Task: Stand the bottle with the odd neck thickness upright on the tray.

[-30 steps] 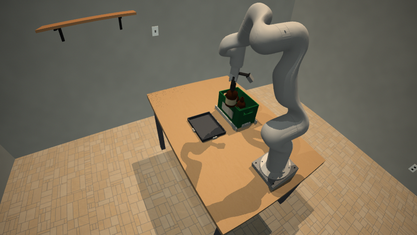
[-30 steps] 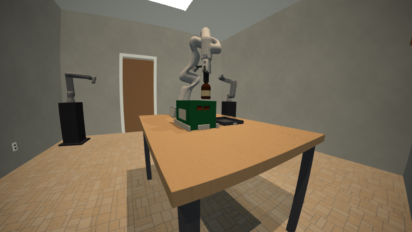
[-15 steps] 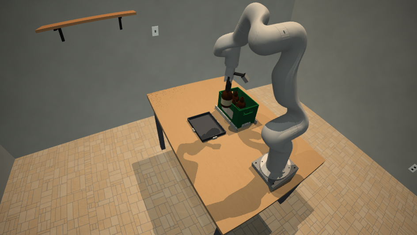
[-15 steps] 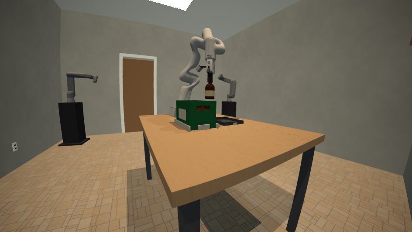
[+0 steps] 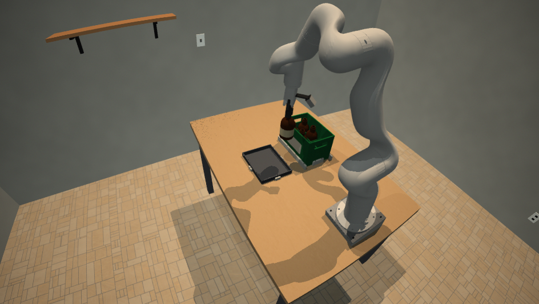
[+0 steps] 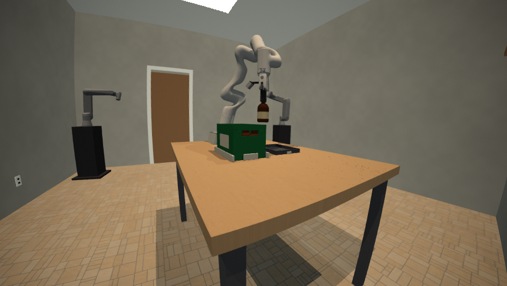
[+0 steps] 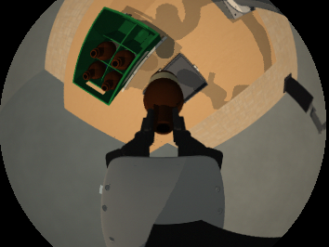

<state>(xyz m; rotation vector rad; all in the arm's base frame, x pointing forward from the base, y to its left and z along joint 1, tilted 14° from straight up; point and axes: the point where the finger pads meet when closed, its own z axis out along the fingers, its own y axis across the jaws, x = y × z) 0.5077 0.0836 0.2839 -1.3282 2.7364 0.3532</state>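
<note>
My hand is 7 cm above the brown bottle. Round my hand: black tray 2 cm ahead, 10 cm to the left, 32 cm below; green crate 7 cm ahead, 18 cm to the right, 25 cm below.
</note>
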